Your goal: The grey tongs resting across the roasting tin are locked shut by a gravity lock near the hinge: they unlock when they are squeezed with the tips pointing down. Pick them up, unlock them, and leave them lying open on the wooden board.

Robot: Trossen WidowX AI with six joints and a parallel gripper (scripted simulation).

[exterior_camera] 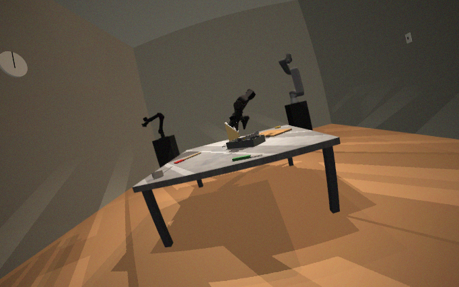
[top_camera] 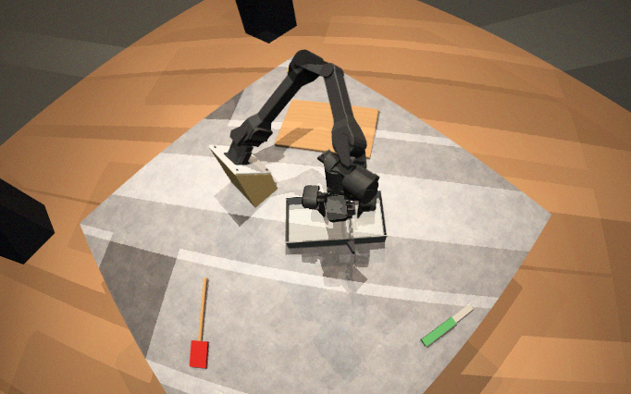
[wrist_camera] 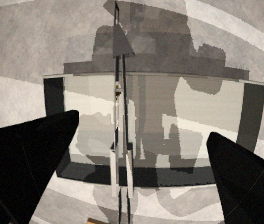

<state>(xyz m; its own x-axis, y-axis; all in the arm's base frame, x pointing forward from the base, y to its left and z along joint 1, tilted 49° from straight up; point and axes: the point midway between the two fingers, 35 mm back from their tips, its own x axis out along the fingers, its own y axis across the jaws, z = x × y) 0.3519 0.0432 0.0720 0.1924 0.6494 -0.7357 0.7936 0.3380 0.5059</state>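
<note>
Now: gripper tip 40 mm past the grey roasting tin, 10 mm to the right of it and 110 mm above it. Also, from my gripper tip: green-handled tool (420 mm ahead, 130 mm below); wooden board (330 mm behind, 290 mm to the left, 130 mm below); small yellow thing (680 mm behind, 450 mm to the left, 130 mm below).
</note>
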